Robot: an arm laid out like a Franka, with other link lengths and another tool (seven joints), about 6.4 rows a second.
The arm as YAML. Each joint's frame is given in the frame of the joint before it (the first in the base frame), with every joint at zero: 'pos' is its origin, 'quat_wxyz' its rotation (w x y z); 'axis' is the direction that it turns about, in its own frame. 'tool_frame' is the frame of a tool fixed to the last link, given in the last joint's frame.
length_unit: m
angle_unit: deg
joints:
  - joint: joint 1
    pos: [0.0, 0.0, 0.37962]
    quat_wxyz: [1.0, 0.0, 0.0, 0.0]
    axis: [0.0, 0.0, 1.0]
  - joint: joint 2
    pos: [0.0, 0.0, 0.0]
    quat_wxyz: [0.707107, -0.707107, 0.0, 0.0]
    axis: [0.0, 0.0, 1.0]
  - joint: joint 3
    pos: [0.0, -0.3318, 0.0]
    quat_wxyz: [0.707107, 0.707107, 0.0, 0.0]
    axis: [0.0, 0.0, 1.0]
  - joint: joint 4
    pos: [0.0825, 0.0, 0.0]
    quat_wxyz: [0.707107, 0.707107, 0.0, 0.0]
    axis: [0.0, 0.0, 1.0]
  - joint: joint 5
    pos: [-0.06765, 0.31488, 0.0]
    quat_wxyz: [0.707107, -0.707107, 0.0, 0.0]
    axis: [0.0, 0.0, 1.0]
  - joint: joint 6
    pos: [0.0, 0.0, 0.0]
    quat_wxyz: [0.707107, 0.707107, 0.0, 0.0]
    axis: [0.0, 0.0, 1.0]
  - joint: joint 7
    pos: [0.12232, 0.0, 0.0]
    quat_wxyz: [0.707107, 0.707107, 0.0, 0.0]
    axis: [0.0, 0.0, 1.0]
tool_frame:
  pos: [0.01, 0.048, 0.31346]
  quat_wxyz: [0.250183, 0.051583, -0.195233, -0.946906]
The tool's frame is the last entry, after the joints.
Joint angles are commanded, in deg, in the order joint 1, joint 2, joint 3, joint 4, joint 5, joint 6, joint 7. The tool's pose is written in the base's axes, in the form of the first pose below.
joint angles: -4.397 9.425 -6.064 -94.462 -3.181 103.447 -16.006
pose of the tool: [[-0.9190, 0.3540, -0.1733, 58.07], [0.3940, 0.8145, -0.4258, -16.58], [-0.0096, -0.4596, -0.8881, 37.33], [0, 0, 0, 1]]
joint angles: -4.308 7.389 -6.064 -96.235 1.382 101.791 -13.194
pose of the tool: [[-0.8902, 0.4062, -0.2064, 56.30], [0.4544, 0.8241, -0.3381, -14.10], [0.0328, -0.3948, -0.9182, 37.17], [0, 0, 0, 1]]
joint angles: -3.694 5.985 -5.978 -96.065 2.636 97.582 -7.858
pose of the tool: [[-0.8464, 0.4571, -0.2733, 53.90], [0.5258, 0.7987, -0.2926, -12.47], [0.0845, -0.3913, -0.9164, 37.70], [0, 0, 0, 1]]
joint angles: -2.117 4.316 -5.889 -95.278 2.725 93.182 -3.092
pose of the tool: [[-0.8148, 0.4825, -0.3215, 51.80], [0.5679, 0.7760, -0.2745, -10.58], [0.1171, -0.4062, -0.9062, 39.05], [0, 0, 0, 1]]
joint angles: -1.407 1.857 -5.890 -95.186 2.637 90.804 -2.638
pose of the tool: [[-0.8187, 0.4786, -0.3173, 50.51], [0.5624, 0.7799, -0.2748, -9.79], [0.1159, -0.4034, -0.9077, 40.92], [0, 0, 0, 1]]
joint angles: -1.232 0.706 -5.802 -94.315 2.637 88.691 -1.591
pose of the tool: [[-0.8117, 0.4869, -0.3227, 49.64], [0.5720, 0.7744, -0.2704, -9.45], [0.1182, -0.4041, -0.9070, 42.21], [0, 0, 0, 1]]
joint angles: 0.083 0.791 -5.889 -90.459 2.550 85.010 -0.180
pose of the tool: [[-0.8117, 0.4869, -0.3226, 49.50], [0.5726, 0.7726, -0.2743, -8.39], [0.1157, -0.4074, -0.9059, 44.33], [0, 0, 0, 1]]
